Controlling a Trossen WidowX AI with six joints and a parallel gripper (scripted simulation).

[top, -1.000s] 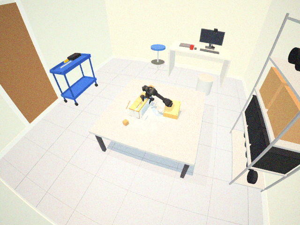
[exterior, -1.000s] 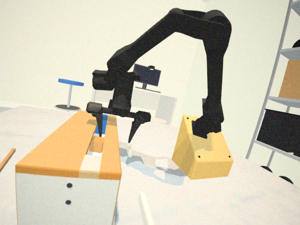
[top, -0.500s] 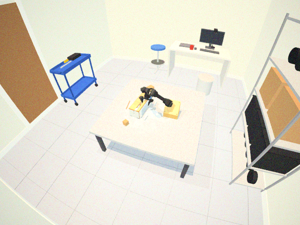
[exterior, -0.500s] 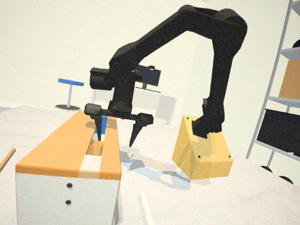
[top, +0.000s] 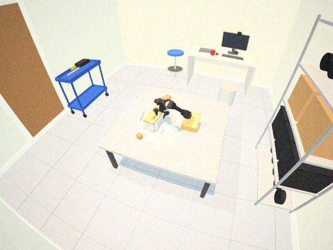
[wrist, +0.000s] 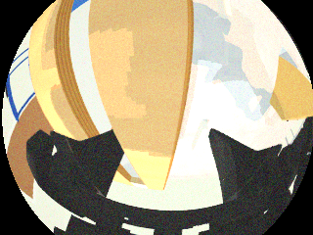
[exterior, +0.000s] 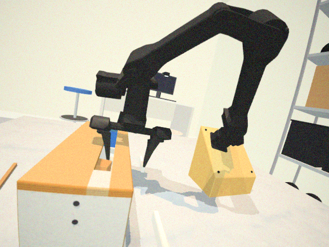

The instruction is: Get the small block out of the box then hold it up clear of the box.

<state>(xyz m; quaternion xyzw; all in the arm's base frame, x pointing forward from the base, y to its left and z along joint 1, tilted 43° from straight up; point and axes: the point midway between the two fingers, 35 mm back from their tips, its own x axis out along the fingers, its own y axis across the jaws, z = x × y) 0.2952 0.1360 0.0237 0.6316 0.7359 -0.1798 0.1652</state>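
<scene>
The small block is 50 mm ahead of my gripper tip and 20 mm to the left of it. From my gripper tip the other things lie so: box (30 mm ahead, 30 mm to the right, 30 mm below); then thin stick (270 mm ahead, 90 mm below).
</scene>
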